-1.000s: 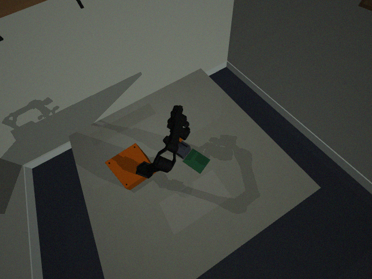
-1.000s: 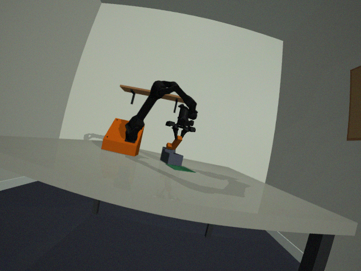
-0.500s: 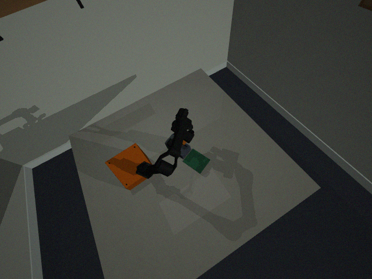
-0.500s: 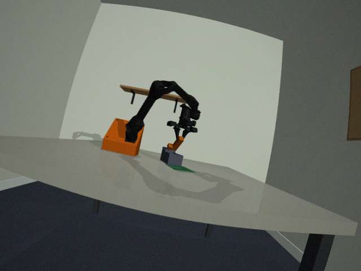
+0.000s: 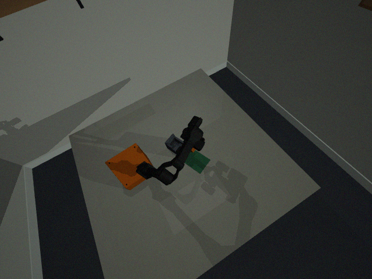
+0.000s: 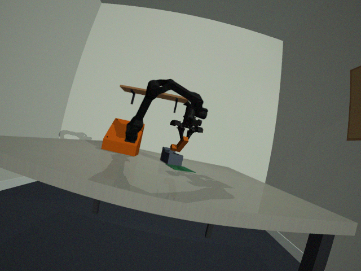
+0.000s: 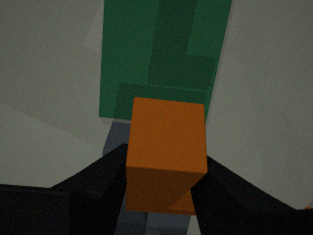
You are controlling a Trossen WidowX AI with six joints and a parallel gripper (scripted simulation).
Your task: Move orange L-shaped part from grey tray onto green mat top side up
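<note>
Right now my gripper tip is 160 mm above the green mat and 30 mm to the left of it. From my gripper tip the other things lie so: orange L-shaped part: 30 mm to the left, 30 mm below, 20 mm behind.
</note>
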